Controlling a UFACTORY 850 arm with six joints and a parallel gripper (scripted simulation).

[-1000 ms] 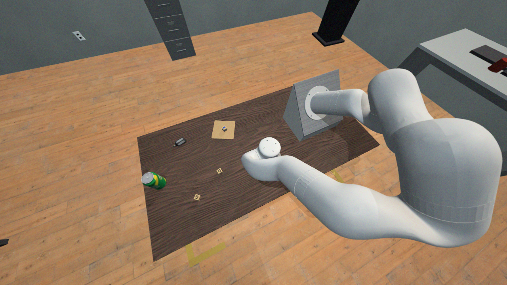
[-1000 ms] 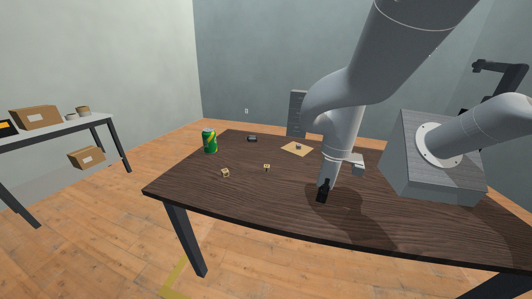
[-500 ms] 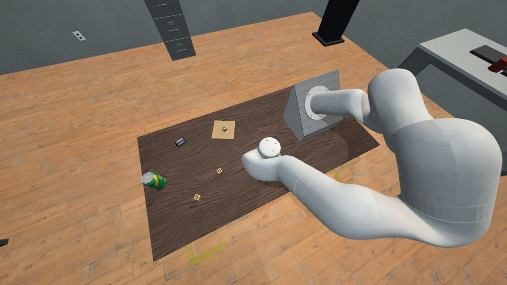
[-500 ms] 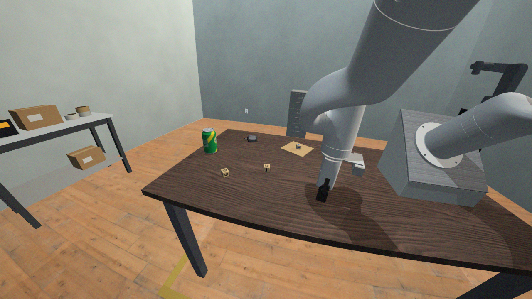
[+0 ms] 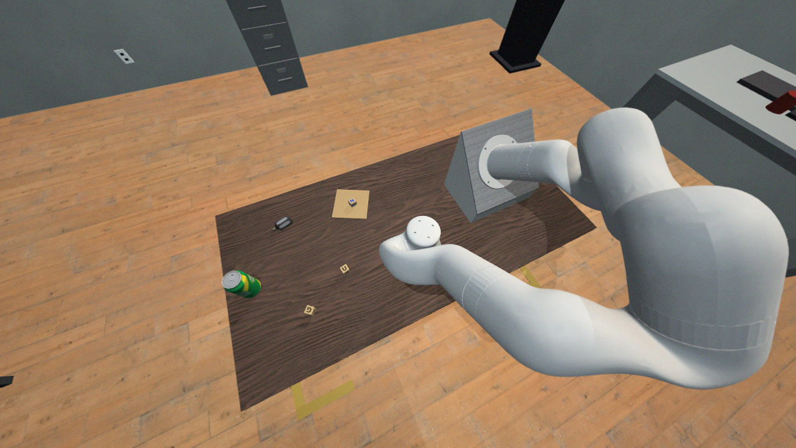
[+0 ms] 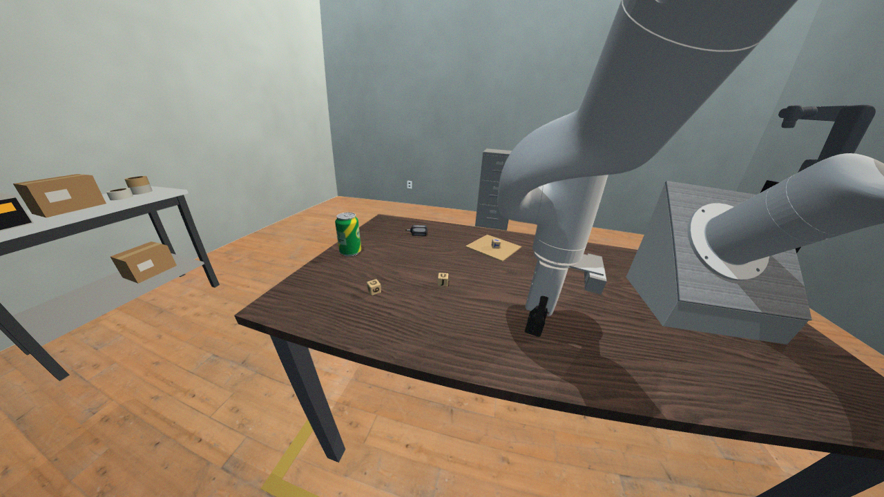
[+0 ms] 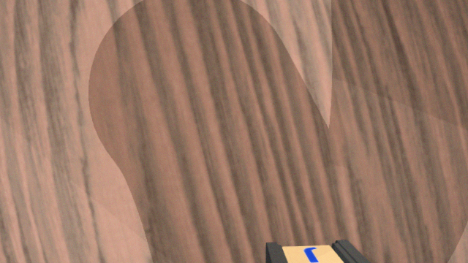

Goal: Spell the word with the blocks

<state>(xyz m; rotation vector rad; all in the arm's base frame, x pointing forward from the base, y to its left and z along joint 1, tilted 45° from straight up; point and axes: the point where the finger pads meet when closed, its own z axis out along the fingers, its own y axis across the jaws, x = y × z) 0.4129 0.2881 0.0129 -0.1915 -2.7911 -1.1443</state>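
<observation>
Now: hand 120 mm short of the n block and 350 mm to the left of it. Also, from my hand: s block: 10 mm below; then g block: 370 mm ahead, 10 mm below; then u block: 230 mm ahead, 90 mm to the right, 10 mm below.
</observation>
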